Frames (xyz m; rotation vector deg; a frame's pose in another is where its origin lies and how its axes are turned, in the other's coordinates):
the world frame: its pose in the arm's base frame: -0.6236 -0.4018 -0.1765 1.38 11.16 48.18
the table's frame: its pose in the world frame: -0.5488 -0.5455 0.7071 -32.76 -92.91 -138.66
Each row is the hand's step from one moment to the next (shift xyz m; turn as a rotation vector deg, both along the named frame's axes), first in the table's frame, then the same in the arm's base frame.
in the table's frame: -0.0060 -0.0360 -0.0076 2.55 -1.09 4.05
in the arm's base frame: -0.0171 -0.0040 -0.0329 -4.11 1.61 2.15
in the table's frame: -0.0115 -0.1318 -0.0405 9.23 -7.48 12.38
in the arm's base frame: -0.0626 -0.0309 -0.1194 -16.15 3.86 4.30
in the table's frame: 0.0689 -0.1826 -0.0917 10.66 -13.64 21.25
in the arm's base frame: -0.1182 -0.1227 -0.1322 -25.31 9.75 3.93
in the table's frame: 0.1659 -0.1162 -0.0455 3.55 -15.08 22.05
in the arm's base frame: -0.1509 -0.1421 -0.0118 -22.61 14.65 -0.76
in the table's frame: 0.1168 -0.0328 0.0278 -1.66 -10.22 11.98
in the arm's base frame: -0.1017 -0.0505 0.0509 -11.60 10.05 -3.90
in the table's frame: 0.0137 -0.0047 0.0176 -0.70 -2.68 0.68
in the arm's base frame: -0.0193 0.0054 0.0108 -1.72 0.85 -2.11
